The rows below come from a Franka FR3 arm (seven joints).
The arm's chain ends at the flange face. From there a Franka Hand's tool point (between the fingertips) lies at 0.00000 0.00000 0.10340 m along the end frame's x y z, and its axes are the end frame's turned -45 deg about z.
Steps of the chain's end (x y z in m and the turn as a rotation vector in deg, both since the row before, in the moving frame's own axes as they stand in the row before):
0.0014, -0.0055, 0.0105, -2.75, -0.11, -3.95
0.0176, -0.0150, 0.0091, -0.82, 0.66, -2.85
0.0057, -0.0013, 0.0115, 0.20, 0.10, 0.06
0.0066, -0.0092, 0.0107, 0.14, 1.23, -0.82
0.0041, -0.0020, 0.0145, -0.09, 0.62, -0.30
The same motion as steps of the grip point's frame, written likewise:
0.0013, 0.0006, 0.0104, -1.87, -2.02, -3.95
0.0229, 0.0037, 0.0091, -1.05, -0.11, -2.85
0.0053, 0.0030, 0.0115, 0.07, 0.21, 0.06
0.0129, -0.0005, 0.0107, -0.77, 0.97, -0.82
0.0050, 0.0024, 0.0145, -0.50, 0.37, -0.30

